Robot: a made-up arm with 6 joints.
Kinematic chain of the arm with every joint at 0, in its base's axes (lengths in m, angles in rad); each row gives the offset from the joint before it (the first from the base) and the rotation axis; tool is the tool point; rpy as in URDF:
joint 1: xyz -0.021 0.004 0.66 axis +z
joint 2: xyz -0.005 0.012 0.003 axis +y
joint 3: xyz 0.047 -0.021 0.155 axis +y
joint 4: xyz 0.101 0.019 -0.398 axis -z
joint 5: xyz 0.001 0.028 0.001 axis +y
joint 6: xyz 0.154 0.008 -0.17 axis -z
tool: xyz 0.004 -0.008 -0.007 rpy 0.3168 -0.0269 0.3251
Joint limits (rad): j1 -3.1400..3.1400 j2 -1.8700..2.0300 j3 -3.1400..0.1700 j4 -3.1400..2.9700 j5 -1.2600..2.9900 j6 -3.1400..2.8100
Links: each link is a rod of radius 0.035 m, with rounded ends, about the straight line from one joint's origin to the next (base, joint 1, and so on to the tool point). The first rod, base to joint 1, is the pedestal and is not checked.
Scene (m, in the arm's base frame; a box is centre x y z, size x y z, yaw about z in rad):
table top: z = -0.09
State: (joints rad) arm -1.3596 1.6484 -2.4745 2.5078 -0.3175 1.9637
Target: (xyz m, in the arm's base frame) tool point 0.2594 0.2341 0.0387
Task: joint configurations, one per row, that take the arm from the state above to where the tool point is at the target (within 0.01 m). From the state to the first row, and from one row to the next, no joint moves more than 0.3 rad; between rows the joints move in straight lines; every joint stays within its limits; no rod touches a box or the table.
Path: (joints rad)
1: -1.0870 1.6798 -2.4614 2.5656 -0.2745 1.9572
2: -0.8144 1.7112 -2.4484 2.6234 -0.2315 1.9507
3: -0.5417 1.7426 -2.4353 2.6811 -0.1884 1.9441
4: -0.2691 1.7741 -2.4222 2.7389 -0.1454 1.9376
5: 0.0035 1.8055 -2.4091 2.7967 -0.1024 1.9311
6: 0.2761 1.8369 -2.3961 2.8544 -0.0594 1.9246
7: 0.5488 1.8683 -2.3830 2.9122 -0.0164 1.9181
8: 0.8214 1.8997 -2.3699 2.9700 0.0267 1.9115

